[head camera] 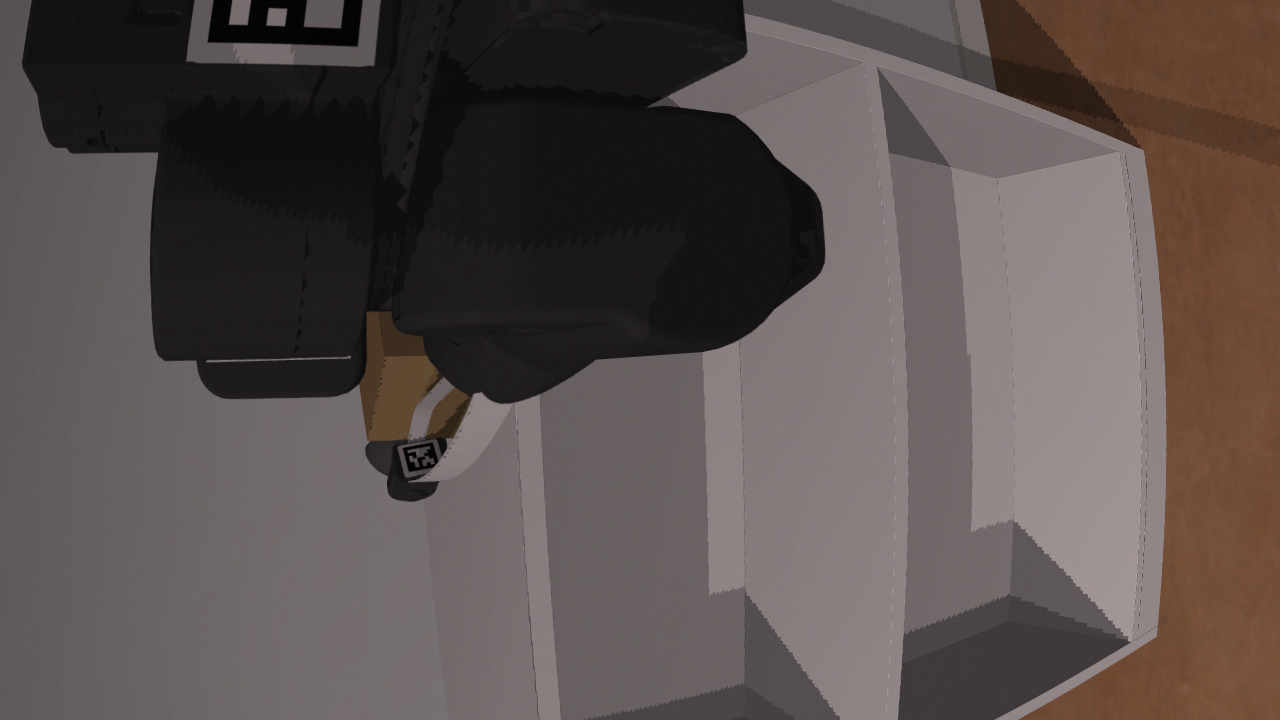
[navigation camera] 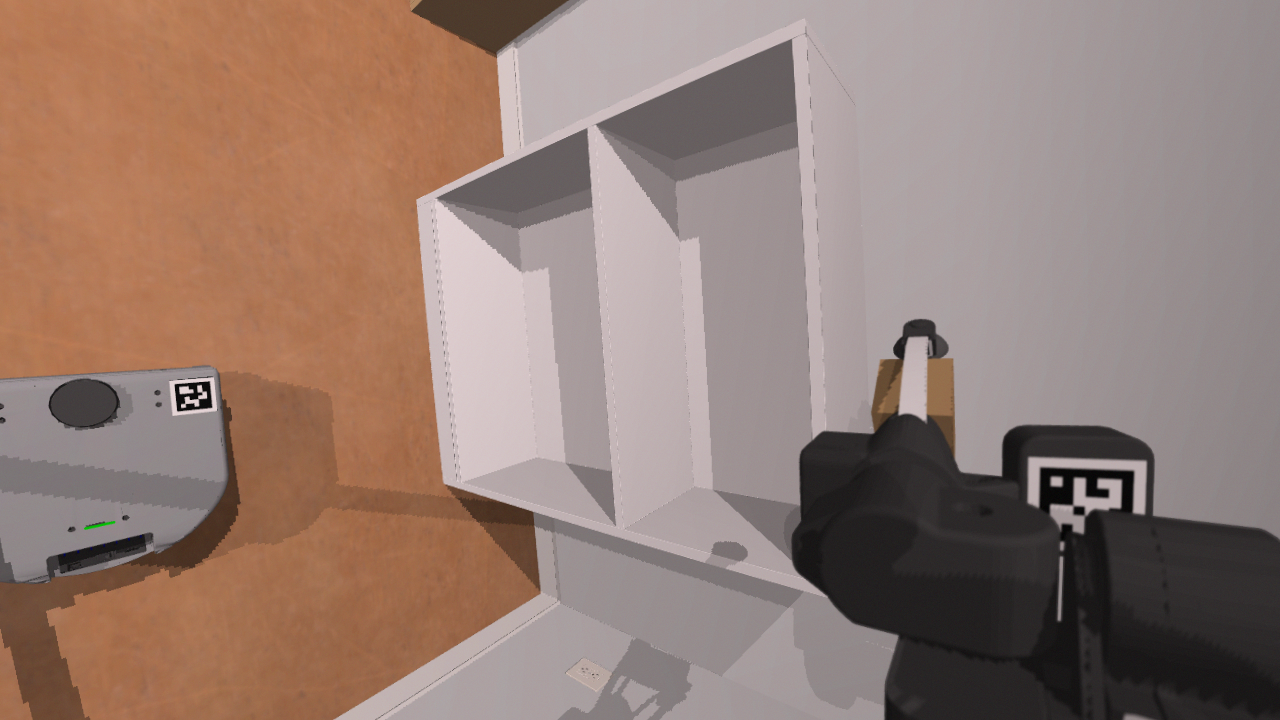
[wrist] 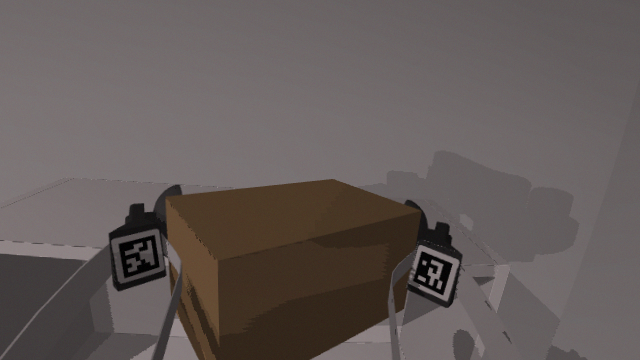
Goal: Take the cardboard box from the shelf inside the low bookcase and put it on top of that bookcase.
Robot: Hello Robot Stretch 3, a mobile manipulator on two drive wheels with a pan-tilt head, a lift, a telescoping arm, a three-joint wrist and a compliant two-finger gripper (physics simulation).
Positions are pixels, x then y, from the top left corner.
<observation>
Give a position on a low bookcase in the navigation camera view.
764,140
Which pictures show my gripper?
The head camera view, the navigation camera view and the wrist view: all of them.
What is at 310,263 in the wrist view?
A brown cardboard box.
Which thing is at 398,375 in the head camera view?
A brown cardboard box.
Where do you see my gripper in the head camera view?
At 395,323
</observation>
